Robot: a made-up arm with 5 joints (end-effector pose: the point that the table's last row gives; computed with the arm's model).
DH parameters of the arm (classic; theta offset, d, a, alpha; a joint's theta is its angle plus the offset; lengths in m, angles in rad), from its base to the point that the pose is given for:
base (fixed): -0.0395 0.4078 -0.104 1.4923
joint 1: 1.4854 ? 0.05 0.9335
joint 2: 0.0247 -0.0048 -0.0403 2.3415
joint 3: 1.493 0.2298 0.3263 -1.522
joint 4: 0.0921 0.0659 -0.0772 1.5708
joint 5: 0 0.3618 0.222 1.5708
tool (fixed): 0 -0.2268 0 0
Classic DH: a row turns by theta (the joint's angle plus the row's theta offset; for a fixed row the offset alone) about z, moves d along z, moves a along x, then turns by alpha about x.
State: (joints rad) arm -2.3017 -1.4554 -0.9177 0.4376 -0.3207
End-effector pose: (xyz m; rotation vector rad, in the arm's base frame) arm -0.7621 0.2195 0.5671 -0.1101 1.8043 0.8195
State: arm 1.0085 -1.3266 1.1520 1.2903 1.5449
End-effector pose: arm -0.0392 -0.4942 -0.4343 0.5464 0.9512 -2.6653
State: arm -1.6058 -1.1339 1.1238 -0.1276 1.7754
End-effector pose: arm -0.2973 0.1961 0.8670 0.6421 -0.9600 0.3718
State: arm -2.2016 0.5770 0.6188 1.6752 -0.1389
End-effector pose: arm -0.6973 0.1030 0.1501 -1.7253 2.1213 -1.0139
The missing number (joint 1, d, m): 0.1989
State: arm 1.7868 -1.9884 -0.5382 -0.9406 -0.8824
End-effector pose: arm 0.4568 -0.1782 0.1314 -1.3017 -0.7999 0.6745
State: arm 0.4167 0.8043 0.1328 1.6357 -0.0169
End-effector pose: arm 0.5116 0.0361 0.7729 1.0384 -0.1094 -1.3285
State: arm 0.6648 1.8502 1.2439 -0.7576 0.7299
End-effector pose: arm -0.5234 0.3147 0.3965 -0.0908 -0.4245 1.7094
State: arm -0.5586 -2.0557 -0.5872 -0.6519 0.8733
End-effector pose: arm -0.6510 -0.4842 0.4723 -1.4861 2.3975 0.9889
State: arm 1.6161 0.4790 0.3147 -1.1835 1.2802
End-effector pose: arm 0.1420 0.1056 0.2788 -1.2725 -0.4809 0.5261
